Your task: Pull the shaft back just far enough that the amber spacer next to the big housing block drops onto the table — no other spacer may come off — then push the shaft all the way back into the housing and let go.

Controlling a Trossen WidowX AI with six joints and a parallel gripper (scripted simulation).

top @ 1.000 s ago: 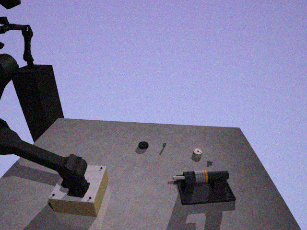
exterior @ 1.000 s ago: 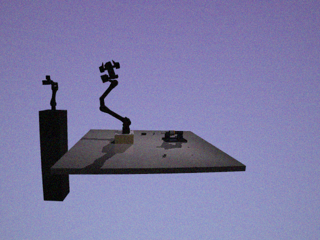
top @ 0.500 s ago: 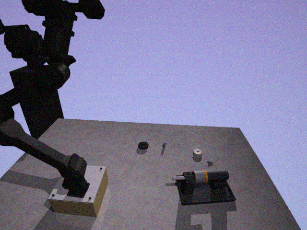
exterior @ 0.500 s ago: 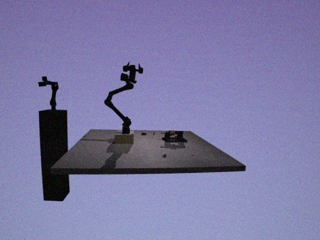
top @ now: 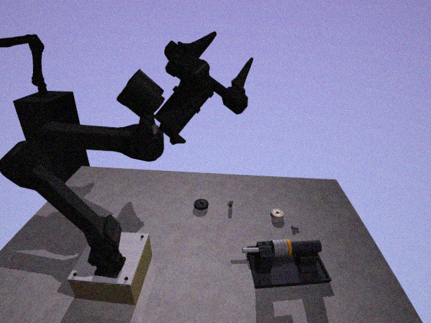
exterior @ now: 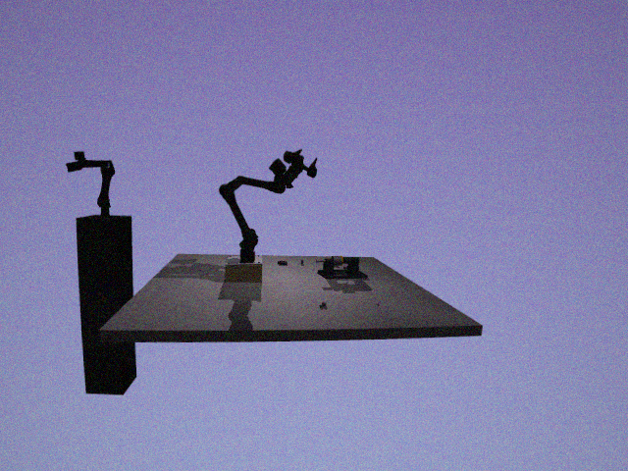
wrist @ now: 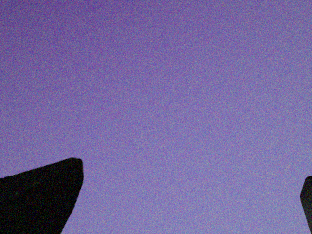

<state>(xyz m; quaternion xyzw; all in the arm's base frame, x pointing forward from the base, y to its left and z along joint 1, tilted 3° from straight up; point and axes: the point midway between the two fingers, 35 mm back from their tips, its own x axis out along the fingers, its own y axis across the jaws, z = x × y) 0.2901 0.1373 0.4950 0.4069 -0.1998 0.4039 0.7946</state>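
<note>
Right now the grey spacer is 55 cm below my gripper tip, 16 cm ahead of it and 1 cm to the left of it. Round my gripper tip: amber spacer: 55 cm below, 19 cm ahead, 2 cm to the left; grey shaft: 55 cm below, 16 cm ahead, 1 cm to the left; white ring: 62 cm below, 26 cm to the left, 19 cm ahead.
</note>
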